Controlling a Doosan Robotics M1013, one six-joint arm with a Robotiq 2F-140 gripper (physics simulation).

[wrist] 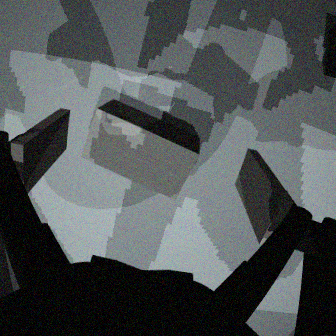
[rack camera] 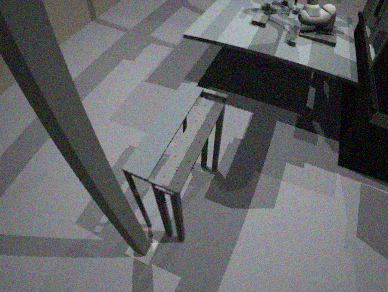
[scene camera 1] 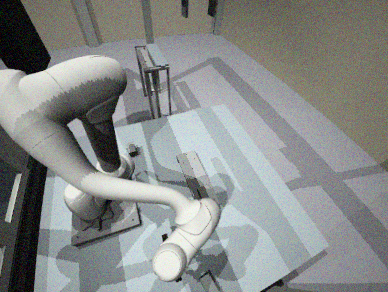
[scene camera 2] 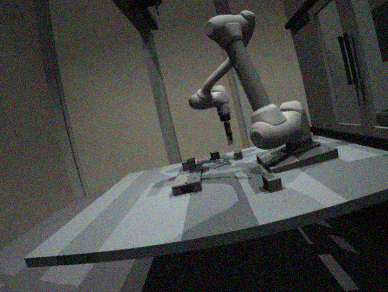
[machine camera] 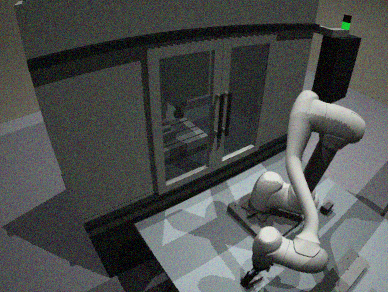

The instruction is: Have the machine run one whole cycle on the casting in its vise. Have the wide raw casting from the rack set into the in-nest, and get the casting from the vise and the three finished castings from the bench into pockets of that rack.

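Pixels of known places: gripper, fingertip midpoint: (wrist: 154,147) (rack camera: 295,3) (scene camera 2: 231,145) (machine camera: 256,278); arm's base at its link origin: (rack camera: 324,30) (scene camera 1: 95,210) (scene camera 2: 300,148) (machine camera: 259,207).
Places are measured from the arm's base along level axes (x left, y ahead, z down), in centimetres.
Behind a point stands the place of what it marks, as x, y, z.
My gripper (scene camera 2: 229,134) (machine camera: 248,278) @(-43.3, 29.6, -5.1) (wrist: 154,147) @(-43.3, 29.6, -5.1) is open above the bench, its fingers apart on either side of a grey block-shaped casting (wrist: 145,157) @(-41.9, 26.7, -0.3) (scene camera 2: 238,155) @(-36.1, 27.9, 1.8) lying below them, apparently not touched. Other castings lie on the bench: one near the robot base (scene camera 1: 132,149) (scene camera 2: 272,183) (machine camera: 327,207) and one farther out (scene camera 2: 215,155) @(-58.8, 39.8, 1.9) (scene camera 1: 210,282) @(-62.7, 40.5, -0.3). A long plate, seemingly the rack (scene camera 1: 187,161) @(3.9, 65.1, -0.3) (scene camera 2: 186,187) @(11.7, 67.9, 0.9) (machine camera: 352,272) @(-2.5, 68.5, -0.2), carries a block (scene camera 2: 189,163) @(-18.9, 62.1, -4.0), perhaps the wide raw casting. The vise is dim behind the machine's window; its casting cannot be made out.
The machine's doors (machine camera: 214,75) @(1.7, -46.8, -70.7) are shut, and a green lamp (machine camera: 346,26) @(128.6, -14.5, -100.1) is lit. The arm's base plate (scene camera 1: 112,227) @(-14.4, 6.6, 0.2) stands on the bench (scene camera 2: 125,230) @(40.5, 94.3, 4.7). A separate tall stand (scene camera 1: 159,56) @(157.6, 108.9, -6.8) (rack camera: 161,134) @(177.5, 109.0, -6.8) is beyond the bench, beside a column (rack camera: 65,110) @(223.5, 114.8, -69.9).
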